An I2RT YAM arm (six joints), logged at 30 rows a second.
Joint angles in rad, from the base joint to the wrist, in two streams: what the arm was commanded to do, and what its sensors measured. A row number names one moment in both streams.
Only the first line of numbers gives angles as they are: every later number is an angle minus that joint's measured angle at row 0.
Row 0, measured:
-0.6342, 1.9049, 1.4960, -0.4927, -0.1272, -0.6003
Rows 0 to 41, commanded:
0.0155, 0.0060, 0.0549, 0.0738, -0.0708, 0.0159
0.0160, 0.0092, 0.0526, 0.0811, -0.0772, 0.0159
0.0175, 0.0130, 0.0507, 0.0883, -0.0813, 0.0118
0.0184, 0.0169, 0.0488, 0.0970, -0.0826, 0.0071
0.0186, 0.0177, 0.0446, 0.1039, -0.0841, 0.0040
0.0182, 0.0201, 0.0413, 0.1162, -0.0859, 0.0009
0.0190, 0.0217, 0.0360, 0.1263, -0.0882, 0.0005
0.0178, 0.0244, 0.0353, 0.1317, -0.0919, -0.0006
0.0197, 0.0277, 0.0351, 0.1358, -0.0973, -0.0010
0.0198, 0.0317, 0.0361, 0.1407, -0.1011, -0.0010
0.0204, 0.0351, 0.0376, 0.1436, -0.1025, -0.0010
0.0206, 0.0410, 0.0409, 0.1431, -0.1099, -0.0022
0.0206, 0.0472, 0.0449, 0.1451, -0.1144, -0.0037
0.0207, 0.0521, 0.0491, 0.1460, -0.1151, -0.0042
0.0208, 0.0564, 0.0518, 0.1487, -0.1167, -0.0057
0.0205, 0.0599, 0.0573, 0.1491, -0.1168, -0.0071
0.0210, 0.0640, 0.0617, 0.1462, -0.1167, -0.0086
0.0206, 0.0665, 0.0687, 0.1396, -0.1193, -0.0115
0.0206, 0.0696, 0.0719, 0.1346, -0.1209, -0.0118
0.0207, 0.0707, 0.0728, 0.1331, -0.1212, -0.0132
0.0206, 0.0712, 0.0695, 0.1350, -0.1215, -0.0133
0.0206, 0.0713, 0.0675, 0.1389, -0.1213, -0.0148
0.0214, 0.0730, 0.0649, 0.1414, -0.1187, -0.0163
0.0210, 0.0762, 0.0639, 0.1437, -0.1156, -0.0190
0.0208, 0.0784, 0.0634, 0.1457, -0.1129, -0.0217
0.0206, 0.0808, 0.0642, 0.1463, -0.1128, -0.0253
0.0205, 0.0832, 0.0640, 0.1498, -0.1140, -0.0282
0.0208, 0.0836, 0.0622, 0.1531, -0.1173, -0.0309
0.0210, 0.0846, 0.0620, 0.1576, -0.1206, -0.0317
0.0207, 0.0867, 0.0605, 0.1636, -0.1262, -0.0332
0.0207, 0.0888, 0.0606, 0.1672, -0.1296, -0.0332
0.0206, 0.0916, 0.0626, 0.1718, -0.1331, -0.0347
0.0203, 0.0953, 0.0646, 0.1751, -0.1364, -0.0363
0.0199, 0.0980, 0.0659, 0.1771, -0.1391, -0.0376
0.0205, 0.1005, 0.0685, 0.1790, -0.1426, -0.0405
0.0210, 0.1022, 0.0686, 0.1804, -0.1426, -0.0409
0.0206, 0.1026, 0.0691, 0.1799, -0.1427, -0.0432
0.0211, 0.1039, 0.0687, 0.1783, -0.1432, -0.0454
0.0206, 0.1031, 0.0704, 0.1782, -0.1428, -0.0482
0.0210, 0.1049, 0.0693, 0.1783, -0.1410, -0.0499
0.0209, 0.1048, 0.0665, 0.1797, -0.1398, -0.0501
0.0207, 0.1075, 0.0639, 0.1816, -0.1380, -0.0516
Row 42, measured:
0.0080, 0.1114, 0.0148, 0.1061, -0.0916, -0.0347
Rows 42 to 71, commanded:
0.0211, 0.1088, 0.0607, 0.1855, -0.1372, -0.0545
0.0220, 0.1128, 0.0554, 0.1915, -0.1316, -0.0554
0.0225, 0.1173, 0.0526, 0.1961, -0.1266, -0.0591
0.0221, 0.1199, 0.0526, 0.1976, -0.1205, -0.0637
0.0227, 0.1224, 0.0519, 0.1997, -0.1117, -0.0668
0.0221, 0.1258, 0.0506, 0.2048, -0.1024, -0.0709
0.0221, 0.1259, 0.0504, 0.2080, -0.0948, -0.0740
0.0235, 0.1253, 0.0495, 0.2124, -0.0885, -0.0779
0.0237, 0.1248, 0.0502, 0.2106, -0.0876, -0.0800
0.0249, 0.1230, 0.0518, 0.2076, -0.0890, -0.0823
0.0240, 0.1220, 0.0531, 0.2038, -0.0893, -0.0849
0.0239, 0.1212, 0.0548, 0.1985, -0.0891, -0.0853
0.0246, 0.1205, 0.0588, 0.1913, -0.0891, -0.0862
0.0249, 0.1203, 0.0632, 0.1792, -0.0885, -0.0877
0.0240, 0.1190, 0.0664, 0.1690, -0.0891, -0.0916
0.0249, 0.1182, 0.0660, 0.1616, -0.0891, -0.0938
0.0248, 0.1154, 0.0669, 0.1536, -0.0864, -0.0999
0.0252, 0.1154, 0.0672, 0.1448, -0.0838, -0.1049
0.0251, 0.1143, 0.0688, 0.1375, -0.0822, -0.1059
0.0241, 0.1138, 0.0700, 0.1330, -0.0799, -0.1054
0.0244, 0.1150, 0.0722, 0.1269, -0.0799, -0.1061
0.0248, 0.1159, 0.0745, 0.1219, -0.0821, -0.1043
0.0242, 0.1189, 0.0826, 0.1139, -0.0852, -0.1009
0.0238, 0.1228, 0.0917, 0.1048, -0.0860, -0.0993
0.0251, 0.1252, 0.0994, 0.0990, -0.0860, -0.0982
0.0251, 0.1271, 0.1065, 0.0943, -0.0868, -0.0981
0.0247, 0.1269, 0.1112, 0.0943, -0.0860, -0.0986
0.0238, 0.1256, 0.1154, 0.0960, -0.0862, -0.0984
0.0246, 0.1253, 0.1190, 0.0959, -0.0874, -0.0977
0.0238, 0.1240, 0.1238, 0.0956, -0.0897, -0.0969
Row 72, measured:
0.0133, 0.1209, 0.0888, 0.1038, -0.0679, -0.0965
